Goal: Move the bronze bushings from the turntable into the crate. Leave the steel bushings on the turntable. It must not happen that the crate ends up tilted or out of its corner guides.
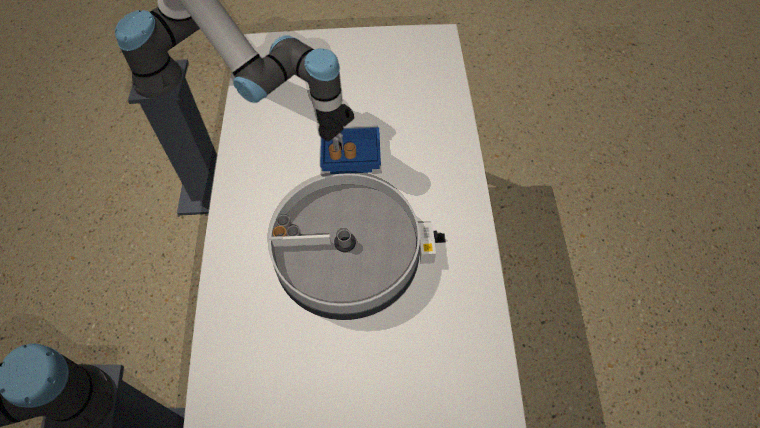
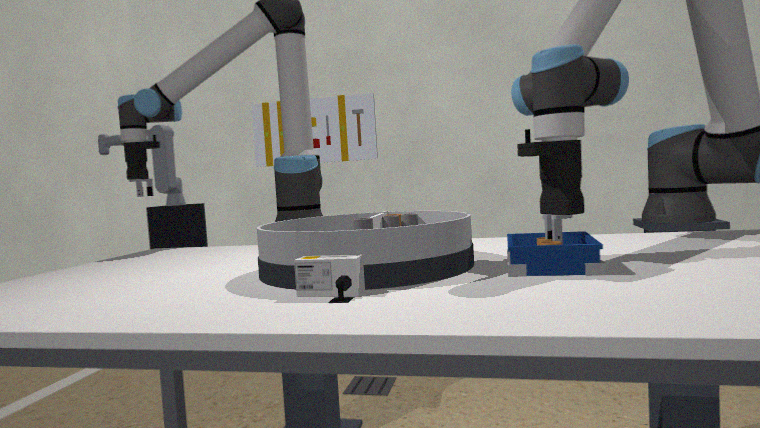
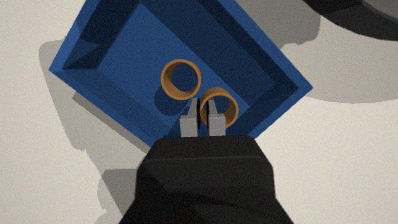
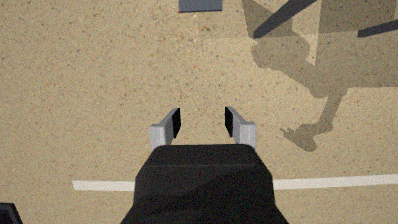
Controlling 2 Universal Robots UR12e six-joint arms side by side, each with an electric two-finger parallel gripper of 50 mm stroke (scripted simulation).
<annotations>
My right gripper shows in image 2 and in image 4; in image 1 it is out of frame, in image 3 it is out of frame. A blue crate shows in image 1, in image 2 and in image 3 (114,61); in image 4 it is out of frame. The same spot on the blue crate: (image 2: 541,260) is (image 1: 377,153). The same spot on my right gripper: (image 4: 243,132) is (image 2: 141,179).
</annotations>
